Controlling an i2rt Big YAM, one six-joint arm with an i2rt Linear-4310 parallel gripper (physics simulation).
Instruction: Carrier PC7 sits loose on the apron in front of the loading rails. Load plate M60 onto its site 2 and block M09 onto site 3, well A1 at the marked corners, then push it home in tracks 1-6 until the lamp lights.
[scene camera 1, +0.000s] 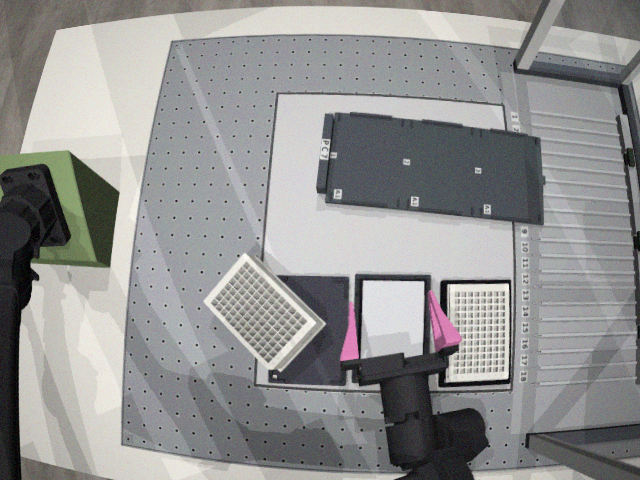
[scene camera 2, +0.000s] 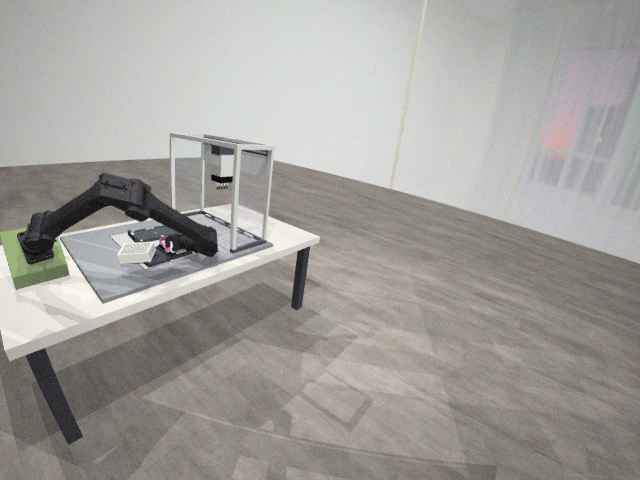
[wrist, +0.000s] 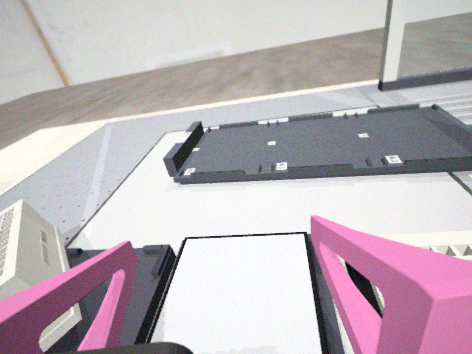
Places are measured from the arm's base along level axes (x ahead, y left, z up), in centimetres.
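Pixels of known places: gripper, fingertip midpoint: (scene camera 1: 390, 297) (scene camera 2: 168, 238) (wrist: 221, 238); arm's base, origin of the base link: (scene camera 1: 37, 204) (scene camera 2: 35, 246).
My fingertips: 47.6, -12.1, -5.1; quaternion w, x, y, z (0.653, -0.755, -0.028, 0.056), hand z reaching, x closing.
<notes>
Ahead of a thing's pixels: the offset from my fingertips to its top centre, as dx, dy, dz. "pt": to the spot under its first point. Level surfaces: height alone.
Dark carrier PC7 {+7.9, +18.2, -2.1} (scene camera 1: 372, 180) (wrist: 310, 150) lies flat and slightly turned on the white apron, its right end at the rails. Its sites are bare, with A1 marks along the near edge. A white deep-well block {-15.7, -1.5, +1.8} (scene camera 1: 261, 312) (scene camera 2: 135, 252) (wrist: 30, 255) sits turned and seemingly tilted over the left dark holder {-10.2, -3.5, -3.3} (scene camera 1: 330, 310). A white well plate {+11.8, -4.8, -2.5} (scene camera 1: 478, 330) lies in the right holder. I cannot read M60 or M09 on either. My gripper (scene camera 1: 391, 298) (wrist: 221, 238) is open and empty, its pink fingers on either side of the middle, black-rimmed holder {pt +0.6, +3.2, -3.9} (scene camera 1: 392, 276), which is plain white inside.
The loading rails (scene camera 1: 584, 310) with numbered tracks lie at the right, under a framed enclosure (scene camera 2: 235, 196) with a hanging head {+35.6, +6.8, +35.1} (scene camera 2: 222, 165). The arm stands on a green base (scene camera 1: 87, 206) (scene camera 2: 41, 271) at the left. Perforated grey deck {dz -5.1} (scene camera 1: 206, 103) surrounds the apron.
</notes>
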